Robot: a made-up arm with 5 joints. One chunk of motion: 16 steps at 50 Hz.
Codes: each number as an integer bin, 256 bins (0 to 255) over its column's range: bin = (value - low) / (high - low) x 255, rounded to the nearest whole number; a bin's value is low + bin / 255 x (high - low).
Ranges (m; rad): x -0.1..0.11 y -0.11..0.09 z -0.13..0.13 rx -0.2..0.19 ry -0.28..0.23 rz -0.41..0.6
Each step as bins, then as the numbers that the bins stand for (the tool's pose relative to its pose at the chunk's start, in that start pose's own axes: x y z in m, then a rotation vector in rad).
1 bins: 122 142 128 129 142 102
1 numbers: 0.0005 0.0014 0.0005 -0.0027 0.0040 -0.0060
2 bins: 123 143 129 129 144 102
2 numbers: 0.0013 0.0022 0.0015 -0.0027 0.0080 -0.0060
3 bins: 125 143 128 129 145 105
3 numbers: 0.0029 0.0022 0.0005 -0.0027 0.0100 0.0059
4 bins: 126 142 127 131 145 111
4 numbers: 0.0038 0.0014 -0.0005 0.0004 0.0100 0.0296
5 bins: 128 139 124 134 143 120
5 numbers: 0.0054 -0.0010 -0.0036 0.0049 0.0060 0.0653
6 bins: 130 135 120 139 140 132
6 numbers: 0.0071 -0.0041 -0.0076 0.0126 0.0000 0.1128
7 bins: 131 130 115 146 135 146
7 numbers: 0.0079 -0.0080 -0.0127 0.0233 -0.0100 0.1683
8 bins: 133 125 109 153 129 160
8 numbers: 0.0095 -0.0120 -0.0189 0.0340 -0.0220 0.2237
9 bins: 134 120 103 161 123 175
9 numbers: 0.0104 -0.0159 -0.0250 0.0462 -0.0340 0.2831
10 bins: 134 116 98 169 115 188
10 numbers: 0.0104 -0.0190 -0.0301 0.0585 -0.0500 0.3346
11 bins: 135 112 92 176 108 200
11 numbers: 0.0112 -0.0222 -0.0362 0.0692 -0.0640 0.3822
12 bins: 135 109 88 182 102 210
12 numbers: 0.0112 -0.0245 -0.0403 0.0784 -0.0760 0.4218
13 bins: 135 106 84 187 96 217
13 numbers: 0.0112 -0.0269 -0.0444 0.0860 -0.0880 0.4495
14 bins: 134 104 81 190 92 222
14 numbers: 0.0104 -0.0284 -0.0474 0.0906 -0.0960 0.4693
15 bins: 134 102 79 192 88 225
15 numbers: 0.0104 -0.0300 -0.0495 0.0936 -0.1040 0.4812
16 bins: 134 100 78 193 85 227
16 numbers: 0.0104 -0.0316 -0.0505 0.0952 -0.1100 0.4891
